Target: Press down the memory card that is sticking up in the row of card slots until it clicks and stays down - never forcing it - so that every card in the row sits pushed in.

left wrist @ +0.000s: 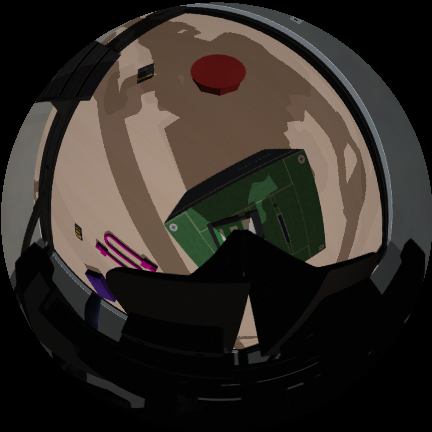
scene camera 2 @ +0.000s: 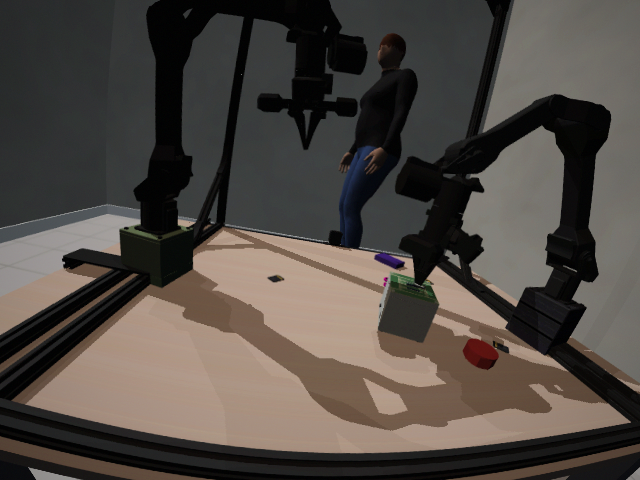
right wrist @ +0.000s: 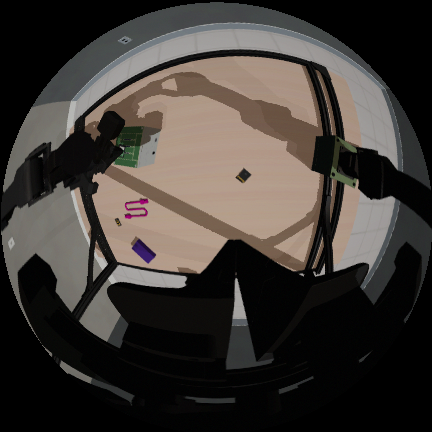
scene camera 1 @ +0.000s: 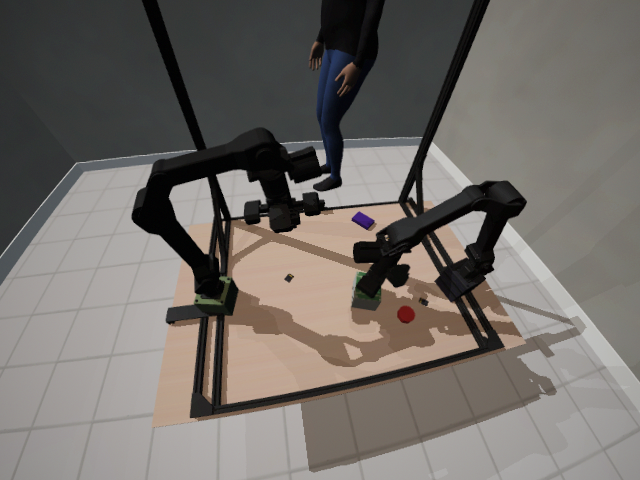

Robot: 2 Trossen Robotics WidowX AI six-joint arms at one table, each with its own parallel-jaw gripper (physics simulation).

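A grey box with a green circuit-board top stands on the table. A dark-framed row of card slots is on its top, partly covered by the fingers in the left wrist view; whether a card sticks up there cannot be told. My left gripper is shut and empty, its tips at or just above the slot row. My right gripper is shut and empty, high above the table and well away from the box.
A red disc and a loose card lie near the box. Another card, a purple block and a magenta cable also lie on the table. A person stands behind.
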